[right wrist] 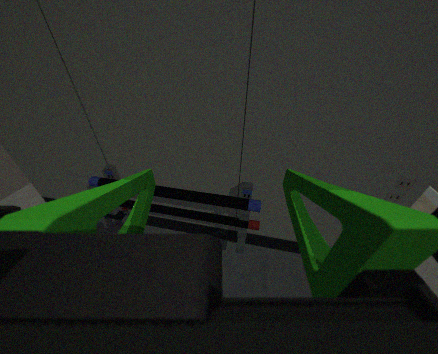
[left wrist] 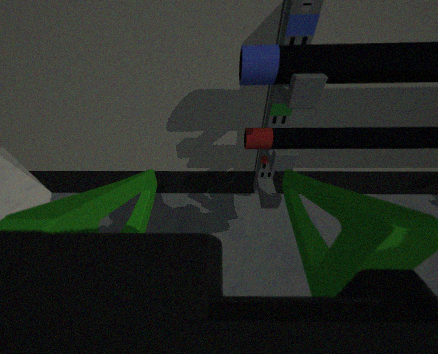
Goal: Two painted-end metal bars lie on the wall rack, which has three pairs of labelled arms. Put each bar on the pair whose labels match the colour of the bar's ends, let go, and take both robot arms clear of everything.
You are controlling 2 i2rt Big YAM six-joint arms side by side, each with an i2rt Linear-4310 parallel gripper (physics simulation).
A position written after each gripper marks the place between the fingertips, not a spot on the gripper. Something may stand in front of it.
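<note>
There's a red-ended bar (right wrist: 215, 218) to be seen, and a blue-ended bar (right wrist: 253, 205) as well. You'd also see a grey wall (right wrist: 339, 98), and the left wrist view has that same grey wall (left wrist: 92, 92) too. As for the grippers, the left gripper (left wrist: 219, 176) is in sight, and so is the right gripper (right wrist: 219, 176).
</note>
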